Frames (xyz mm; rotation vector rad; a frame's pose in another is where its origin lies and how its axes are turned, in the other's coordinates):
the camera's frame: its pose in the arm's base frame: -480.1 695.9 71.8 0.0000 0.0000 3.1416
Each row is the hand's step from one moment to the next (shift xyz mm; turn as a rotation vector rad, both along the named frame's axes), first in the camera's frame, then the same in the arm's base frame.
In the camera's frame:
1: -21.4 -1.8 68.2 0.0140 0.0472 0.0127
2: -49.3 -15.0 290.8 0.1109 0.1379 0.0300
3: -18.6 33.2 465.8 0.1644 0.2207 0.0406
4: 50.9 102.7 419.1 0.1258 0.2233 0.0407
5: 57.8 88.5 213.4 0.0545 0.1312 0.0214
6: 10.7 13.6 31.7 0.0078 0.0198 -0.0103
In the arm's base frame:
1: 21.4 1.8 68.2 -0.0140 -0.0472 0.0127
2: 49.3 15.0 290.8 -0.1109 -0.1379 0.0300
3: 18.6 -33.2 465.8 -0.1644 -0.2207 0.0406
4: -50.9 -102.7 419.1 -0.1258 -0.2233 0.0407
5: -57.8 -88.5 213.4 -0.0545 -0.1312 0.0214
6: -10.7 -13.6 31.7 -0.0078 -0.0198 -0.0103

